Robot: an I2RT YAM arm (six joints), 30 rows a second.
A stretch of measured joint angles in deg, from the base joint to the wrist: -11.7, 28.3, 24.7, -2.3, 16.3, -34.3; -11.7, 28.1, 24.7, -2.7, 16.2, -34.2; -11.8, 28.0, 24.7, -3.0, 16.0, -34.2; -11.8, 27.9, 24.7, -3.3, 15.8, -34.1; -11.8, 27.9, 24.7, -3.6, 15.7, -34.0; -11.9, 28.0, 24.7, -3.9, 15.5, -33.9; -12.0, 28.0, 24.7, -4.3, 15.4, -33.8; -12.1, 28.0, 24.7, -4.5, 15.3, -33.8; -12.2, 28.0, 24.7, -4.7, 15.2, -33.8; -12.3, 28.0, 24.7, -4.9, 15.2, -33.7; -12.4, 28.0, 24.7, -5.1, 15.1, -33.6; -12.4, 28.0, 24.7, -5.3, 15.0, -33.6; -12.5, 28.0, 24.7, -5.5, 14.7, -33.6
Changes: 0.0, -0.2, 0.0, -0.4, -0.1, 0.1; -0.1, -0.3, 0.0, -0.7, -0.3, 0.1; -0.1, -0.4, 0.0, -1.0, -0.5, 0.2; -0.1, -0.4, 0.0, -1.3, -0.6, 0.3; -0.2, -0.3, 0.0, -1.6, -0.8, 0.4; -0.3, -0.3, 0.0, -2.0, -0.9, 0.5; -0.4, -0.3, 0.0, -2.2, -1.0, 0.5; -0.5, -0.3, 0.0, -2.4, -1.1, 0.5; -0.6, -0.3, 0.0, -2.6, -1.1, 0.6; -0.7, -0.3, 0.0, -2.8, -1.2, 0.7; -0.7, -0.3, 0.0, -3.0, -1.3, 0.7; -0.8, -0.3, 0.0, -3.2, -1.6, 0.7
